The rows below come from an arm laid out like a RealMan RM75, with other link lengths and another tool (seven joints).
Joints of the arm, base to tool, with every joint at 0 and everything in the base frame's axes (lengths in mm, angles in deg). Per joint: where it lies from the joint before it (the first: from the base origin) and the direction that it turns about. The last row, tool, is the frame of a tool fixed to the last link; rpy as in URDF.
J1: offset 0 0 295.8 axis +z
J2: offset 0 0 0 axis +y
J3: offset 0 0 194.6 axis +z
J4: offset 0 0 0 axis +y
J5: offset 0 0 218.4 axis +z
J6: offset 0 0 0 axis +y
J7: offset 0 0 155.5 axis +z
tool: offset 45 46 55 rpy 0 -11.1 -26.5
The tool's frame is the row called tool.
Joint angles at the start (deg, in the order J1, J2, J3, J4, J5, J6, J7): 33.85, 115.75, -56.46, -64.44, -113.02, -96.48, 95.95
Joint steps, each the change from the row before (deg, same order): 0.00, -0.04, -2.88, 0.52, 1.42, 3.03, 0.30; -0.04, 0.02, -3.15, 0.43, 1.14, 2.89, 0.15; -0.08, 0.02, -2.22, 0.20, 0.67, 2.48, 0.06; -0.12, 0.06, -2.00, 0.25, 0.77, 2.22, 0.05; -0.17, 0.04, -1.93, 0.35, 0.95, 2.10, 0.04; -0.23, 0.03, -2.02, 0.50, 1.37, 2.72, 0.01; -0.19, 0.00, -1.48, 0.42, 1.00, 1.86, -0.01; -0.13, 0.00, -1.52, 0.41, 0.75, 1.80, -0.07; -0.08, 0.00, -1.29, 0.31, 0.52, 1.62, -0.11; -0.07, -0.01, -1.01, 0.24, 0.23, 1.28, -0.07; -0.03, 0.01, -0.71, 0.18, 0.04, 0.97, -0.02; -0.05, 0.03, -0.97, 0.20, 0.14, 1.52, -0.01
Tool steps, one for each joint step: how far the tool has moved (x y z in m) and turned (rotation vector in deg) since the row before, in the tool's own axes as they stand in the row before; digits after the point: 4 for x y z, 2 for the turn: 0.0010, -0.0033, 0.0101, 0.41, 0.07, -0.31; 0.0017, -0.0011, 0.0104, -0.08, 0.29, -0.40; 0.0022, -0.0019, 0.0073, 0.34, 0.49, -0.43; 0.0015, -0.0011, 0.0070, 0.35, 0.24, -0.25; 0.0012, -0.0004, 0.0068, 0.38, 0.05, -0.07; 0.0014, -0.0019, 0.0077, 1.02, -0.08, 0.04; 0.0012, -0.0005, 0.0053, 0.63, -0.05, 0.14; 0.0018, 0.0001, 0.0051, 0.42, 0.16, 0.02; 0.0019, -0.0002, 0.0042, 0.38, 0.27, -0.12; 0.0022, 0.0001, 0.0030, 0.25, 0.40, -0.11; 0.0019, 0.0000, 0.0021, 0.19, 0.40, -0.09; 0.0024, -0.0007, 0.0031, 0.48, 0.51, -0.16
